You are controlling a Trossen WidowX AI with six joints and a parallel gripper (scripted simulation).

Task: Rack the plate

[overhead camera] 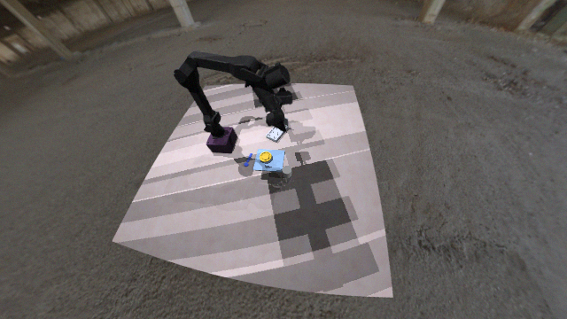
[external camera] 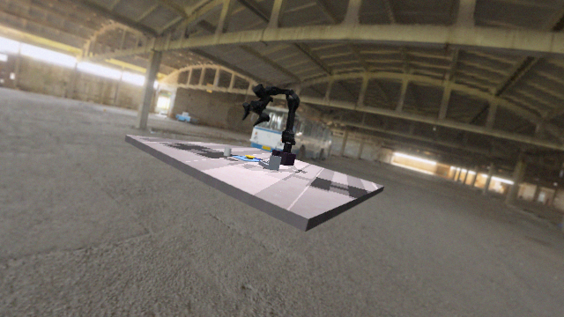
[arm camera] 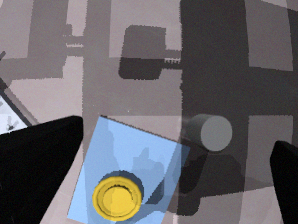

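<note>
My gripper tip is now 210 mm above the yellow plate and 110 mm past it. From my gripper tip the other things lie so: white cup 200 mm below, 110 mm to the right, 10 mm behind; then light blue mat 220 mm below, 90 mm behind, 20 mm to the right; then grey dish rack 200 mm below, 170 mm to the left, 40 mm behind.
</note>
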